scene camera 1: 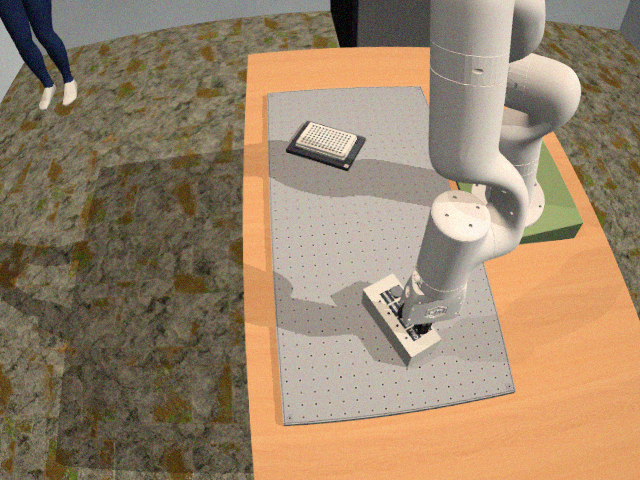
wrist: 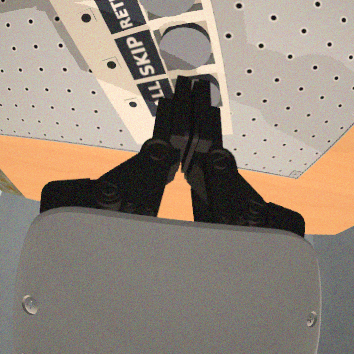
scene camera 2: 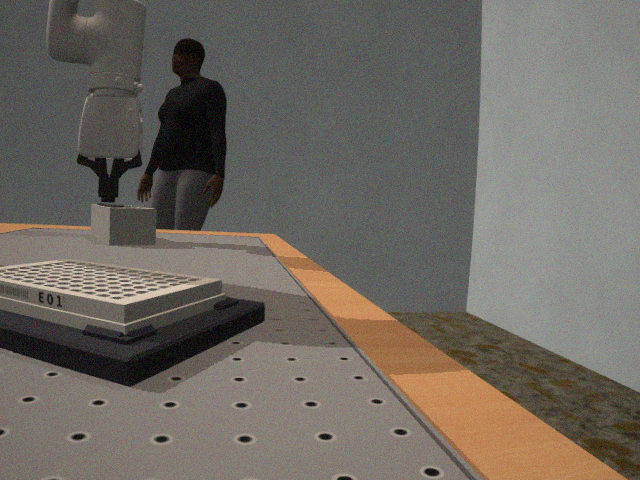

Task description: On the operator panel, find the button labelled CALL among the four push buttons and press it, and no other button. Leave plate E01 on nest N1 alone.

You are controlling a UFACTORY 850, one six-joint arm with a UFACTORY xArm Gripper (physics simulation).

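Note:
The cream operator panel [scene camera 1: 381,285] [scene camera 2: 131,226] [wrist: 120,84] stands on the grey perforated board. In the wrist view the SKIP label [wrist: 136,54] lies beside its grey round button [wrist: 186,47]. The CALL label [wrist: 154,95] is partly covered, with "LL" readable, and its button [wrist: 215,91] is largely hidden behind the fingers. My gripper [scene camera 2: 107,198] [wrist: 187,97] is shut and empty, pointing down with its tips over the CALL button area, at or very close above the panel's top. Whether they touch the button cannot be told. Plate E01 [scene camera 1: 326,139] [scene camera 2: 173,295] sits on dark nest N1 [scene camera 1: 353,157] [scene camera 2: 196,335].
The perforated board [scene camera 1: 330,232] [scene camera 2: 279,418] lies on the wooden table [scene camera 1: 558,361] [scene camera 2: 439,403]. The arm's base stands on a green block [scene camera 1: 555,206] at the table's right. A person [scene camera 2: 191,124] stands beyond the table. The RETRY label [wrist: 124,17] is cut off at the wrist view's top.

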